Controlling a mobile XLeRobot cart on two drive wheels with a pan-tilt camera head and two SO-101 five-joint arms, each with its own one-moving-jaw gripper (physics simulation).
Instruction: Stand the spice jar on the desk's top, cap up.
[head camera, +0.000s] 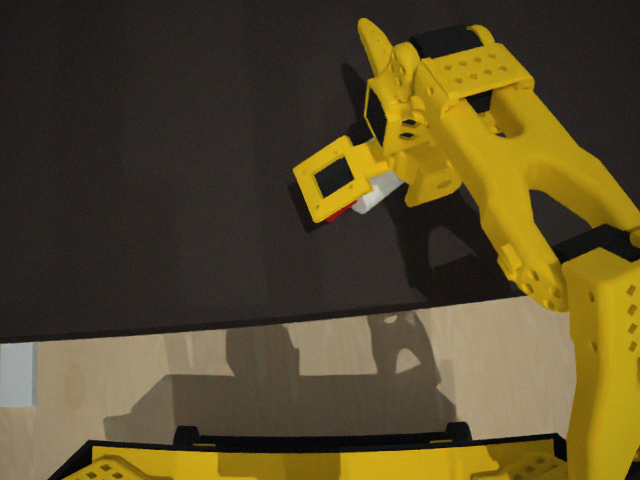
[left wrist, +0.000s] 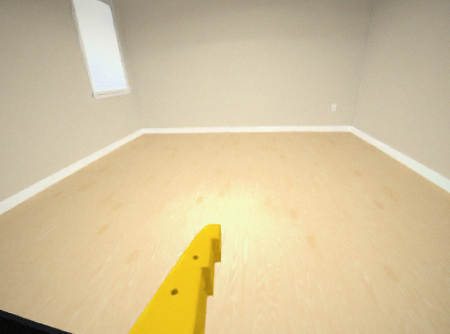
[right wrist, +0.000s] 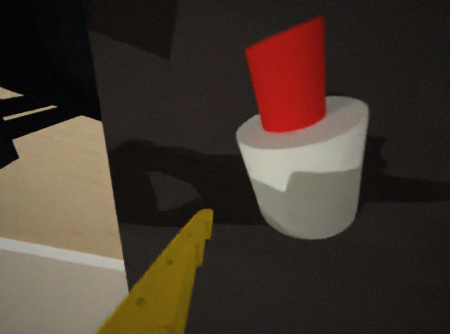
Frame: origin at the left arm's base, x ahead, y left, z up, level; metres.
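Where they show: left end effector, tool point: (left wrist: 220, 237); right end effector, tool point: (head camera: 410, 198) (right wrist: 211, 220).
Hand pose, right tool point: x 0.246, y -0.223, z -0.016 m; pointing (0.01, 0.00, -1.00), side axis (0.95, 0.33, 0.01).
Observation:
After its pixels a point has its place.
The spice jar, with a white body (head camera: 379, 192) {x 0.255, y -0.201, z -0.024 m} (right wrist: 310, 175) {x 0.266, y -0.186, z -0.012 m} and a narrower red cap (head camera: 339, 211) {x 0.242, y -0.170, z -0.029 m} (right wrist: 292, 80) {x 0.250, y -0.166, z -0.023 m}, lies on its side on the dark desk top (head camera: 155, 206) {x 0.262, y -0.019, z -0.055 m} (right wrist: 350, 280) {x 0.423, y -0.305, z -0.055 m}. In the head view its cap points to the lower left, and the right gripper's camera mount hides part of it. My right gripper (head camera: 400, 116) (right wrist: 210, 215) is over the desk and fully open; in its wrist view one notched jaw shows, to the left of the jar and apart from it. My left gripper (left wrist: 216, 231) is fully open, with one notched jaw in view, away from the desk.
The desk's near edge (head camera: 206, 331) runs across the head view, with the wooden floor (head camera: 491, 361) {x 0.246, y -0.497, z -0.775 m} (left wrist: 300, 200) {x -1.648, y 0.242, z -0.775 m} and my cart's front (head camera: 387, 459) below it. A pale block (head camera: 17, 374) is at the far left. Walls and a window (left wrist: 102, 50) {x -2.990, y -2.349, z 0.604 m} show in the left wrist view.

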